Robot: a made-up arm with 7 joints.
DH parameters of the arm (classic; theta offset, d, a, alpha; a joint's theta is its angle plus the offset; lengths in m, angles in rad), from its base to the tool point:
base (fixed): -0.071 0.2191 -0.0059 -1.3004
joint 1: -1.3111 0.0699 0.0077 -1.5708
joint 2: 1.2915 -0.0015 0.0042 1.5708
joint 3: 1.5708 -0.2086 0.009 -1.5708
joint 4: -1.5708 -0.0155 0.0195 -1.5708
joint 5: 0 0.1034 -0.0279 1.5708
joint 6: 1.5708 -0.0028 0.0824 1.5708
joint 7: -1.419 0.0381 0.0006 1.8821
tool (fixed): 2.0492 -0.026 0 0
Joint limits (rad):
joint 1: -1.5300..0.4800
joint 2: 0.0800..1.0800
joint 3: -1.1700..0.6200
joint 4: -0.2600..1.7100
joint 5: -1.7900..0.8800
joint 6: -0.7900..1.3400
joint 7: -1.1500..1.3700
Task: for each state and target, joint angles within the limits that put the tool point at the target. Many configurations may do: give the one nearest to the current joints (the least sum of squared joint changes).
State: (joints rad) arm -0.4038 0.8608 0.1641 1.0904 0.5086 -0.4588 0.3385
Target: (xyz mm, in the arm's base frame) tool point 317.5 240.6 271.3
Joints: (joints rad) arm -1.1721 0.9344 0.1944 0.9712 0.5013 -0.3165 0.3008
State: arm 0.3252 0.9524 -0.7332 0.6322 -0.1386 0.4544 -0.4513
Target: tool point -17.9 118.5 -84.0
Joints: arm 0.2549 0.7841 -0.7601 0.2295 -0.1596 0.2240 -0.4736
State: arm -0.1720 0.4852 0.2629 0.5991 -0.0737 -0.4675 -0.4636
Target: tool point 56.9 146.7 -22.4
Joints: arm 0.3158 0.3410 0.1346 0.5346 -0.0406 -0.6681 -0.4941
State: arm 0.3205 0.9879 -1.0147 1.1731 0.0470 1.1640 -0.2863
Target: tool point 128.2 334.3 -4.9
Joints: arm -0.2379 1.0800 -0.8088 0.4295 0.4531 1.2283 -0.2066
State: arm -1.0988 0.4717 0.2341 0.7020 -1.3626 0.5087 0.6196
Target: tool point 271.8 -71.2 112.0
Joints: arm -0.7992 0.1420 -0.1946 0.1937 -1.5063 0.6934 0.6323
